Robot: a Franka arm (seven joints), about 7 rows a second.
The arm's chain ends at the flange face. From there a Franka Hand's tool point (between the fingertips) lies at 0.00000 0.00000 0.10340 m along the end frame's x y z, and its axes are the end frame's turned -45 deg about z.
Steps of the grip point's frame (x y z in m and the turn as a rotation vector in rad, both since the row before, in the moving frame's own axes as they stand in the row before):
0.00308 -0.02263 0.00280 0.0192 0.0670 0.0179
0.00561 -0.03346 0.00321 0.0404 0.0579 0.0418
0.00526 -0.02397 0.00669 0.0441 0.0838 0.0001
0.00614 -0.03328 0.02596 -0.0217 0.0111 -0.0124
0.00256 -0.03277 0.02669 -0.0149 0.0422 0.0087
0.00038 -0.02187 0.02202 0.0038 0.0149 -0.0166
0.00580 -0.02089 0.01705 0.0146 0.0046 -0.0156
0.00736 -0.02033 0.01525 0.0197 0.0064 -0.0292
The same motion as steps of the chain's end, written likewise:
-0.01737 -0.01191 0.00305 0.0610 0.0338 0.0179
-0.02112 -0.02047 0.00347 0.0695 0.0124 0.0418
-0.01613 -0.01133 0.00715 0.0904 0.0281 0.0001
-0.02159 -0.02863 0.02599 -0.0075 0.0232 -0.0124
-0.02554 -0.02300 0.02679 0.0193 0.0404 0.0087
-0.01600 -0.01436 0.02203 0.0132 0.0078 -0.0166
-0.00993 -0.01747 0.01706 0.0136 -0.0071 -0.0156
-0.00817 -0.01769 0.01527 0.0185 -0.0094 -0.0292

